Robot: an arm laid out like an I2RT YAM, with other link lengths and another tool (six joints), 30 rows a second.
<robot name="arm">
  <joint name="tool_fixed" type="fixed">
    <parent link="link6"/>
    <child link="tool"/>
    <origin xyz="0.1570 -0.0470 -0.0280" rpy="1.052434 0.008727 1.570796"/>
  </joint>
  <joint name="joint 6" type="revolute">
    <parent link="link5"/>
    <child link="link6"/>
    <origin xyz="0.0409 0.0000 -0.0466" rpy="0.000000 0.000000 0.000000"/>
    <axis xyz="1 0 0"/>
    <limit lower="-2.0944" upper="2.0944"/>
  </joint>
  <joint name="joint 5" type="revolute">
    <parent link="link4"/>
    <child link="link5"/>
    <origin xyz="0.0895 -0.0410 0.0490" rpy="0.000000 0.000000 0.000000"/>
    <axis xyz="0 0 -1"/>
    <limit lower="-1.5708" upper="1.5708"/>
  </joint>
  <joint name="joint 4" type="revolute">
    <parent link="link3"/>
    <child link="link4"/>
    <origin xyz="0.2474 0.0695 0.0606" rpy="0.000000 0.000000 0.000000"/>
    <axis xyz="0 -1 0"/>
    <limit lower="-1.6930" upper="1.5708"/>
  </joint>
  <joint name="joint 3" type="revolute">
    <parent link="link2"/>
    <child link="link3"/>
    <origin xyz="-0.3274 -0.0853 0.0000" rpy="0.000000 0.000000 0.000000"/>
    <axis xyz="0 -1 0"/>
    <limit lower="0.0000" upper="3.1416"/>
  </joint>
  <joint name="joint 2" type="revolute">
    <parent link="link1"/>
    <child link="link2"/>
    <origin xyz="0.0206 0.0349 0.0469" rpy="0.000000 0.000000 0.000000"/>
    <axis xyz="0 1 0"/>
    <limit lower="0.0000" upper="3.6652"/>
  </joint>
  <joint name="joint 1" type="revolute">
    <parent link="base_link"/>
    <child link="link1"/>
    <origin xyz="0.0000 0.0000 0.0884" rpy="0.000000 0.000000 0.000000"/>
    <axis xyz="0 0 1"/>
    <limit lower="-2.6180" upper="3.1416"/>
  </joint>
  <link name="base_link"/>
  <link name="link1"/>
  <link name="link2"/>
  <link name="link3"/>
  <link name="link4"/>
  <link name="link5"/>
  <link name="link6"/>
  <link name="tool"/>
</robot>
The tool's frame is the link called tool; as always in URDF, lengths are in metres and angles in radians.
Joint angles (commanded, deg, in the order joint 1, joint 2, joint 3, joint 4, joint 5, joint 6), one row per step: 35.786, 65.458, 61.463, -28.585, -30.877, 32.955; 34.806, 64.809, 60.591, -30.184, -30.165, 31.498; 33.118, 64.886, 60.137, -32.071, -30.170, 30.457; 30.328, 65.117, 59.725, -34.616, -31.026, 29.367; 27.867, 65.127, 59.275, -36.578, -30.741, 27.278; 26.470, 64.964, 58.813, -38.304, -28.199, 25.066; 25.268, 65.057, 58.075, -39.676, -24.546, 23.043; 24.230, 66.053, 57.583, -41.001, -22.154, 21.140; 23.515, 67.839, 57.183, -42.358, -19.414, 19.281; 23.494, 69.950, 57.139, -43.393, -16.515, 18.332
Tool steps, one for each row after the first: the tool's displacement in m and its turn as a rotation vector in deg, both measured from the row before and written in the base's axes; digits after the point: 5 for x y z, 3 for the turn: -0.00009, -0.01119, -0.00932, -1.800, 0.051, -0.881; 0.00146, -0.01158, -0.01027, -1.663, 1.164, -1.160; 0.00094, -0.01543, -0.01179, -1.557, 2.133, -1.536; 0.00357, -0.01605, -0.00953, -1.999, 0.432, -1.494; 0.00472, -0.01701, -0.00969, -3.227, -0.604, -1.918; 0.00585, -0.01931, -0.01227, -4.057, -0.519, -2.465; 0.00364, -0.01468, -0.01323, -3.538, 0.635, -1.336; 0.00331, -0.01428, -0.01596, -4.116, 1.331, -1.074; 0.00307, -0.01049, -0.01371, -3.802, 1.505, -0.964
